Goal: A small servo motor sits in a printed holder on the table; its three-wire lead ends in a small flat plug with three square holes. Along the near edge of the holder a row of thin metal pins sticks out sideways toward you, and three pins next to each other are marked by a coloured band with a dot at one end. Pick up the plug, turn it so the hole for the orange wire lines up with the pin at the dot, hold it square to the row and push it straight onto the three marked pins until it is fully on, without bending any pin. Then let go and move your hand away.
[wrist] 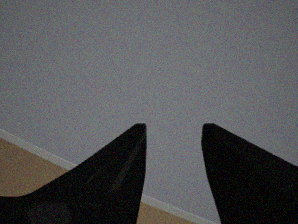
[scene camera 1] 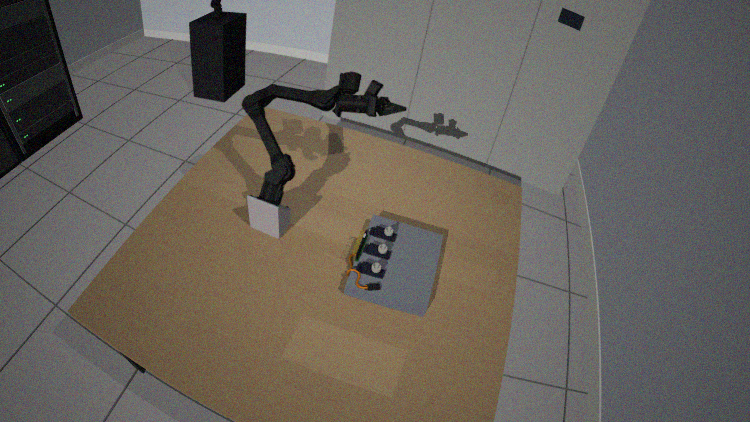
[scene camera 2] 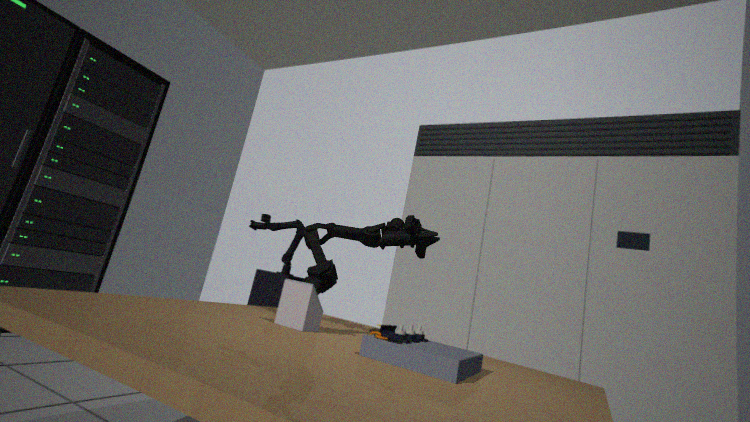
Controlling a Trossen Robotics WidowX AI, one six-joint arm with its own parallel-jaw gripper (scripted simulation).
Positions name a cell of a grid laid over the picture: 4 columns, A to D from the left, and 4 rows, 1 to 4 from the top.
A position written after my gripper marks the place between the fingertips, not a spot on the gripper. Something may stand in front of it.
my gripper: wrist C3; scene camera 1 C2; scene camera 2 C3
